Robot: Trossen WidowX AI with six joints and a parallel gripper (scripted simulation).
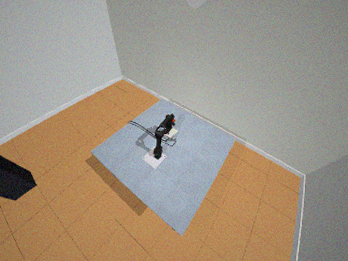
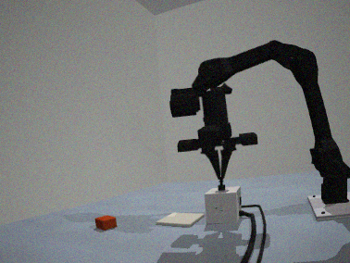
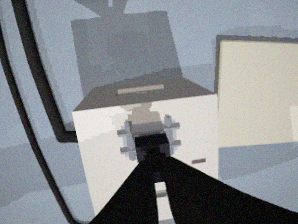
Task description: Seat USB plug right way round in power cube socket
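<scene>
Now: the dark USB plug 20 mm below my gripper tip. The rest, counted from my gripper tip: flat cream pad: 110 mm ahead, 100 mm below, 10 mm to the left; red block: 260 mm ahead, 130 mm to the left, 90 mm below.
</scene>
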